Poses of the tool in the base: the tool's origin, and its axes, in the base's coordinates. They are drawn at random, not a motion.
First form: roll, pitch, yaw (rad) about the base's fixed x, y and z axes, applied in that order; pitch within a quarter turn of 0, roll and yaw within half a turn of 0; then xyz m.
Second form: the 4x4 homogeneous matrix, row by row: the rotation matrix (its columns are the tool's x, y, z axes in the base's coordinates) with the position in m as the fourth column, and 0 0 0 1 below. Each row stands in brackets. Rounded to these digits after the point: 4 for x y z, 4 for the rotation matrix.
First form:
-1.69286 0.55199 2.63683 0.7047 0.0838 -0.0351
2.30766 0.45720 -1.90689 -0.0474 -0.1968 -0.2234
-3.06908 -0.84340 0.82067 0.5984 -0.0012 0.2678
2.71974 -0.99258 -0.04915 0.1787 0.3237 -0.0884
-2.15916 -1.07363 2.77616 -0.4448 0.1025 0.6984
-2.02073 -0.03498 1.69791 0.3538 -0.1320 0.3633
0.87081 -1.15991 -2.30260 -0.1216 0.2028 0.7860
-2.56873 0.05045 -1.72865 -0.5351 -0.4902 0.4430
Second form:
[[-0.7453 0.5145 -0.4241 0.7047], [0.4118 -0.1451 -0.8997 0.0838], [-0.5244 -0.8451 -0.1037 -0.0351], [0 0 0 1]]
[[-0.2959 -0.7422 -0.6013 -0.0474], [-0.8471 -0.0870 0.5243 -0.1968], [-0.4414 0.6645 -0.6030 -0.2234], [0 0 0 1]]
[[0.4533 0.7666 0.4548 0.5984], [0.4865 -0.6404 0.5944 -0.0012], [0.7469 -0.0482 -0.6632 0.2678], [0 0 0 1]]
[[0.5459 -0.3873 0.7430 0.1787], [-0.0269 -0.8944 -0.4465 0.3237], [0.8374 0.2238 -0.4986 -0.0884], [0 0 0 1]]
[[-0.4454 -0.4845 -0.7529 -0.4448], [0.1704 0.7796 -0.6026 0.1025], [0.8789 -0.3967 -0.2647 0.6984], [0 0 0 1]]
[[-0.1267 0.4274 -0.8951 0.3538], [0.9913 0.0864 -0.0991 -0.1320], [0.0350 -0.8999 -0.4346 0.3633], [0 0 0 1]]
[[-0.2669 0.9478 -0.1744 -0.1216], [-0.2972 0.0912 0.9505 0.2028], [0.9168 0.3055 0.2573 0.7860], [0 0 0 1]]
[[-0.1570 -0.8256 0.5420 -0.5351], [-0.9863 0.1591 -0.0434 -0.4902], [-0.0504 -0.5414 -0.8393 0.4430], [0 0 0 1]]

